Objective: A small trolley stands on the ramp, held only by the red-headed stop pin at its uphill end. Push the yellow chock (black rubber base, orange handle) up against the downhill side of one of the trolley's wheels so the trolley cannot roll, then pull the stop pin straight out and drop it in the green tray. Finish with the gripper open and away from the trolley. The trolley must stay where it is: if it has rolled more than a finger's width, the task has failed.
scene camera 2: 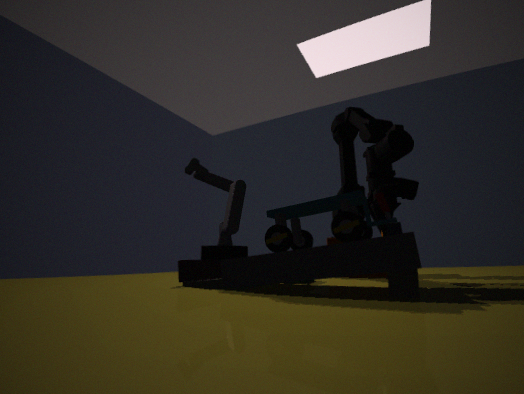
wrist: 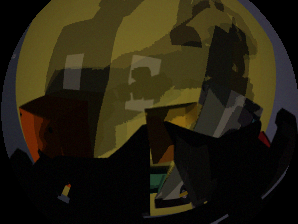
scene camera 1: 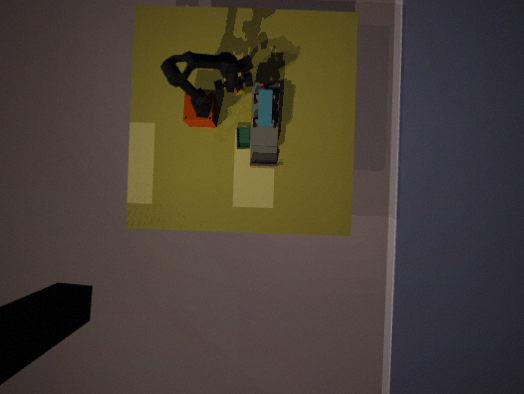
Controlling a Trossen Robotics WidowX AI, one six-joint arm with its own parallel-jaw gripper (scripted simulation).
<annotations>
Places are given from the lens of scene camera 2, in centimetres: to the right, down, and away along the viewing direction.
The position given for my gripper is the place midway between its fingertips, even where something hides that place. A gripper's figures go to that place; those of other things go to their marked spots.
my gripper (scene camera 2: 385, 237): 28, 9, 60
trolley (scene camera 2: 278, 238): 3, 7, 47
</annotations>
